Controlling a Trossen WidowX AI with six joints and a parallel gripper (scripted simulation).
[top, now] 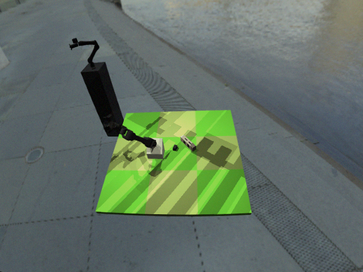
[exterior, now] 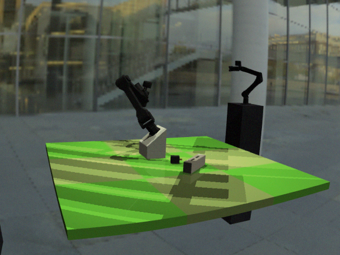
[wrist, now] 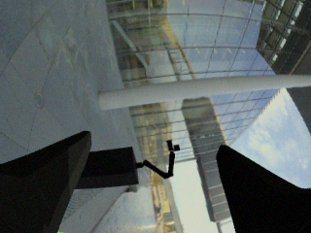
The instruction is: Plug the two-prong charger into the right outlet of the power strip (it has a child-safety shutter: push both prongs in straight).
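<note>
The two-prong charger lies 680 mm ahead of my gripper tip, 330 mm below it and 20 mm to the right of it.
</note>
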